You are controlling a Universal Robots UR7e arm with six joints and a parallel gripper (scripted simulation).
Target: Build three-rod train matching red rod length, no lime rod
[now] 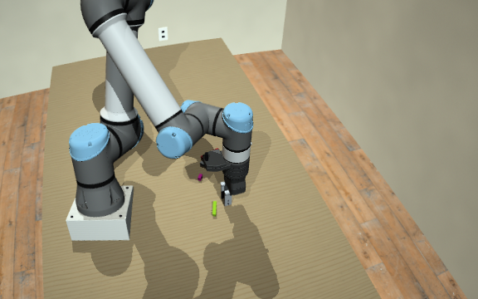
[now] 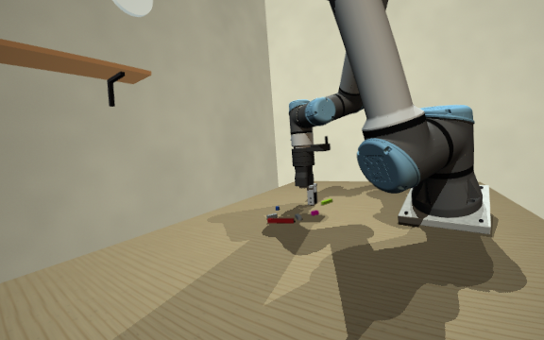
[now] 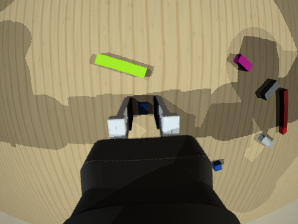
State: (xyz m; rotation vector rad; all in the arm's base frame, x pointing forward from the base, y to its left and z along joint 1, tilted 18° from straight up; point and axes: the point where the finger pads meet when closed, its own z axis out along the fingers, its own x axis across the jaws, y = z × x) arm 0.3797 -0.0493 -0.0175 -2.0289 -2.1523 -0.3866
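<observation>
The lime rod is 40 mm behind my hand, 20 mm to the right of it and 10 mm below it. Round my hand: magenta rod (60 mm behind, 110 mm to the left, 10 mm below); red rod (210 mm to the left, 10 mm below).
</observation>
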